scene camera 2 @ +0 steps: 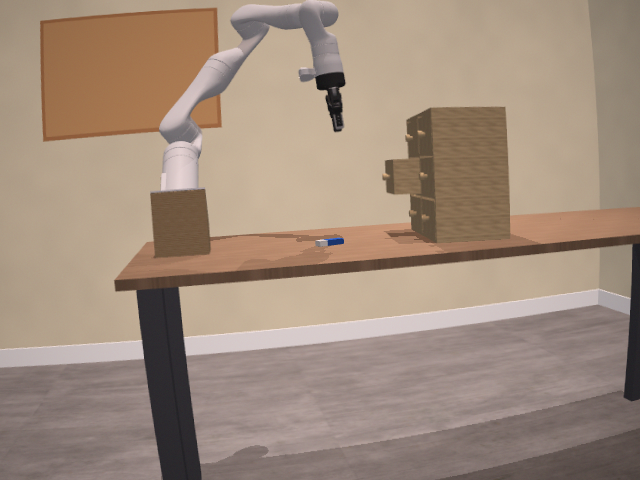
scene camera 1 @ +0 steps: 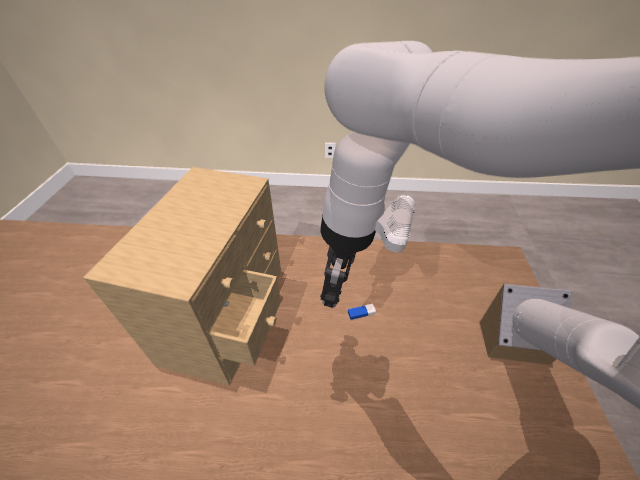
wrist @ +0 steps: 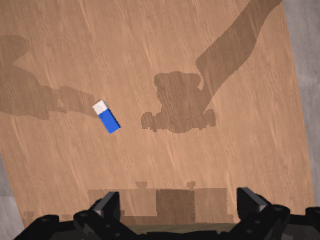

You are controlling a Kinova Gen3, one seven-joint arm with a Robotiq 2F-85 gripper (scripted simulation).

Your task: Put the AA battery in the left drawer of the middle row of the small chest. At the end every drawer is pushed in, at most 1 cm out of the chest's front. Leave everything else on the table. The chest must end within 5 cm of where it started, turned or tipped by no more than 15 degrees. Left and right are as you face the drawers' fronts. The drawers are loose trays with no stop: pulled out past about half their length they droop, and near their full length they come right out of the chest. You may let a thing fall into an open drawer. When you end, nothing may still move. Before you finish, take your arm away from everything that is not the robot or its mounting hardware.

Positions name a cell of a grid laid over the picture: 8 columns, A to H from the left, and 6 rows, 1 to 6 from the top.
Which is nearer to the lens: the wooden chest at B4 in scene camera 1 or the drawer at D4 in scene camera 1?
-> The wooden chest.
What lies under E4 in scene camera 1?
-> The gripper.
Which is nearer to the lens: the wooden chest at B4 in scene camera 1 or the drawer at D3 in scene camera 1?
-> The wooden chest.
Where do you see a wooden chest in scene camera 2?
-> F2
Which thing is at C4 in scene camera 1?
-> A drawer.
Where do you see a drawer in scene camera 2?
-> F3
